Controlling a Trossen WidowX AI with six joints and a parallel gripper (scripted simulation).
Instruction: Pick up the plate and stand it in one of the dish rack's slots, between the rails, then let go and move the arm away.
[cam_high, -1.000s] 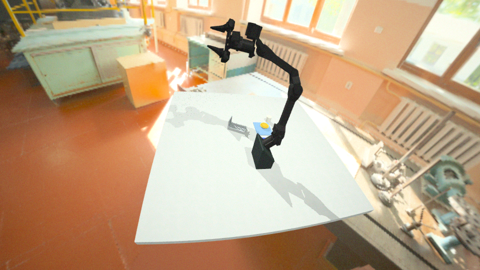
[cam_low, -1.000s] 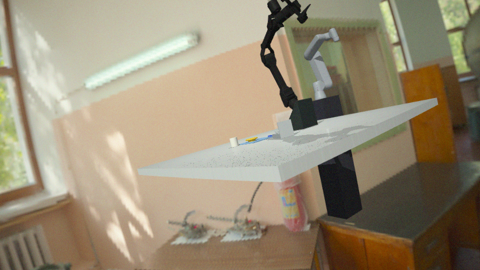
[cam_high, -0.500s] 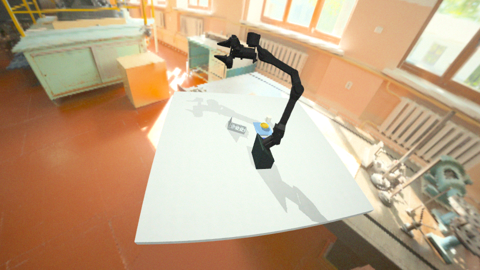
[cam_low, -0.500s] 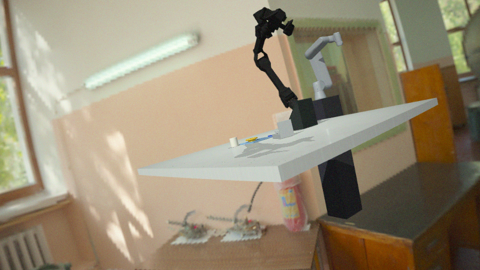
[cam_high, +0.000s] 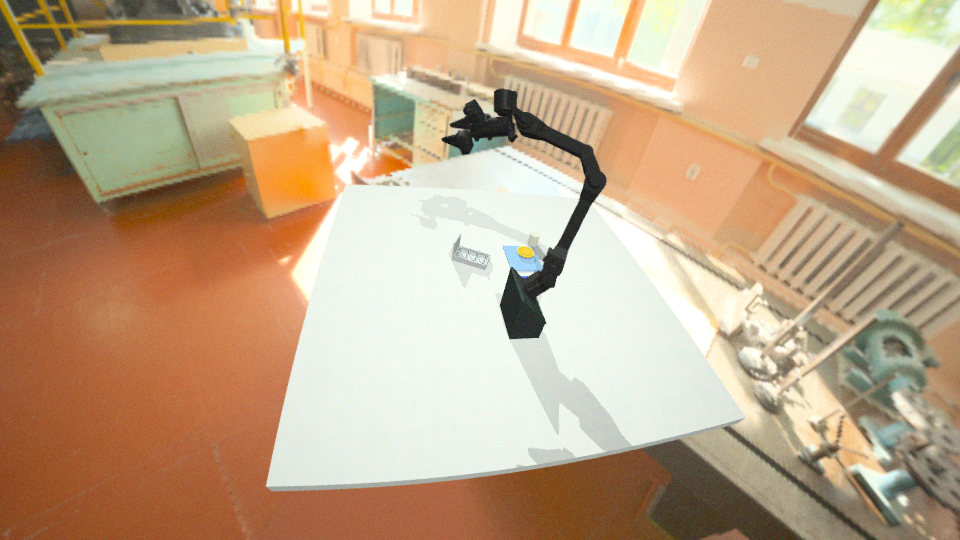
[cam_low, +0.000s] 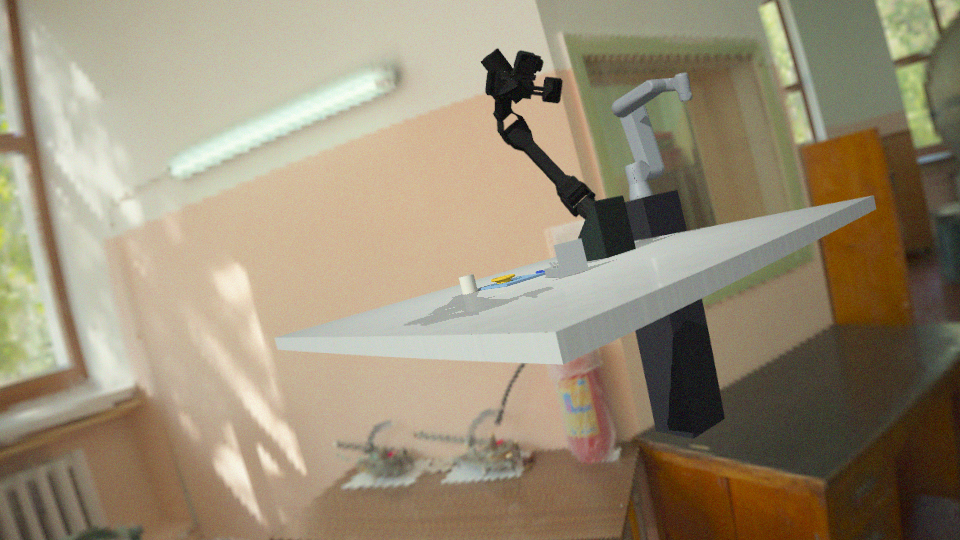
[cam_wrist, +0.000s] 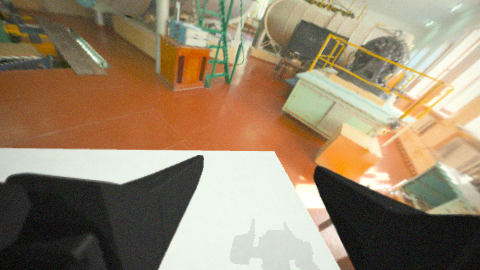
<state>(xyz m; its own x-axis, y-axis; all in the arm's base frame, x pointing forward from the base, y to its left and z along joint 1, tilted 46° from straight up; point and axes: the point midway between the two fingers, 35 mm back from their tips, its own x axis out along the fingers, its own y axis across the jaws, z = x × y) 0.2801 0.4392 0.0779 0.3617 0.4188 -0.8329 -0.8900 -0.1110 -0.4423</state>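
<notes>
The yellow plate lies 430 mm below my gripper tip and 360 mm to the right of it. The rest, counted from my gripper tip: blue utensil 440 mm below, 350 mm to the right, 140 mm behind; then blue mat 440 mm below, 340 mm to the right, 30 mm behind; then grey dish rack 420 mm below, 140 mm to the right, 60 mm behind.
</notes>
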